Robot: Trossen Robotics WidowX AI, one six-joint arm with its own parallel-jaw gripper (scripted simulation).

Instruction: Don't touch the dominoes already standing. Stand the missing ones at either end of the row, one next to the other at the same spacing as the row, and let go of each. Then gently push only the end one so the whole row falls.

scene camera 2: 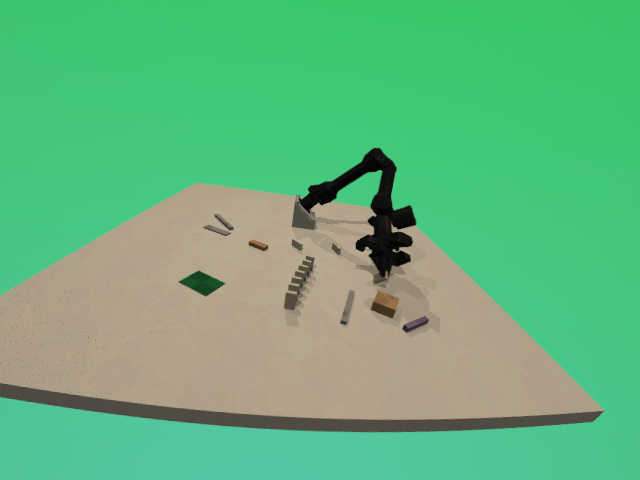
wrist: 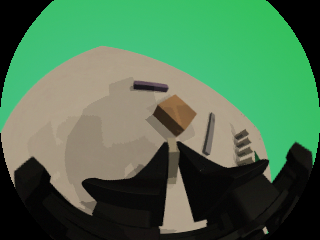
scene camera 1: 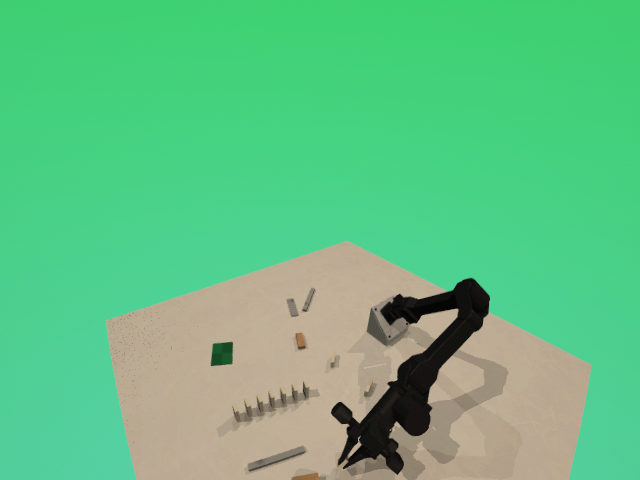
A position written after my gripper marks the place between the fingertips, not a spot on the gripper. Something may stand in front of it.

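There's a brown box (wrist: 175, 115) here, and there's a domino too. The domino is being carried by my gripper (scene camera 2: 385, 277), and the wrist view also shows that gripper (wrist: 171, 145).
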